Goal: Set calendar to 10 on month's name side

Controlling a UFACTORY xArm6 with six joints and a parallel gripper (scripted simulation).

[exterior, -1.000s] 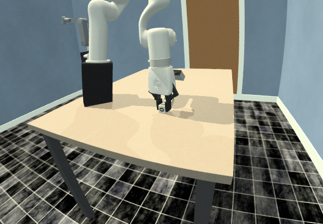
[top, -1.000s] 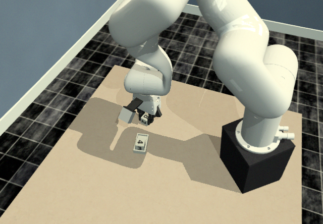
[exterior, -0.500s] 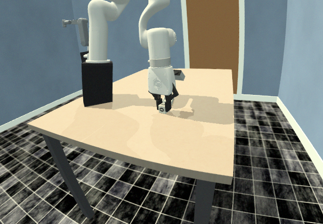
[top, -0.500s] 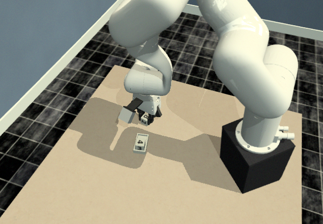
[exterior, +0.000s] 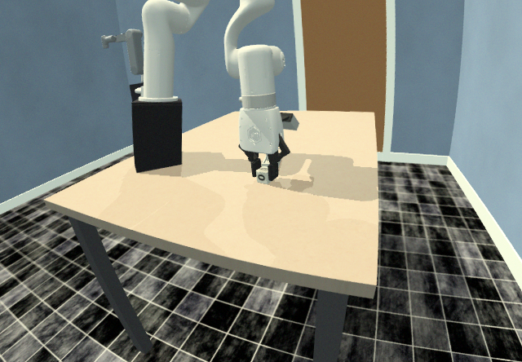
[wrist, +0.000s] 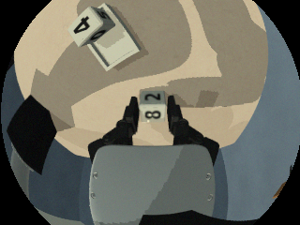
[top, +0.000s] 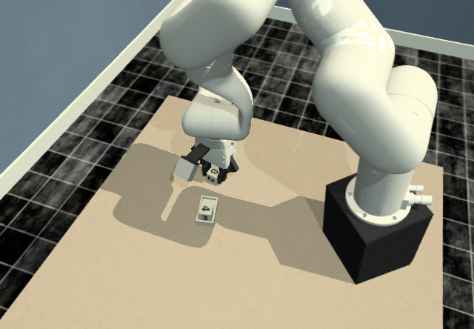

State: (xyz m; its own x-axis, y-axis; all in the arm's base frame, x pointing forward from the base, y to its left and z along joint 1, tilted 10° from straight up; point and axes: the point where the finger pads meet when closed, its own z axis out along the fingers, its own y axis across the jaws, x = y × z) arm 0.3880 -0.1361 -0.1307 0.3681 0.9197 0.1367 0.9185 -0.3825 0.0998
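The white cube lies 1 cm below my hand. Round my hand: tray 11 cm to the left, 2 cm below, 1 cm behind.
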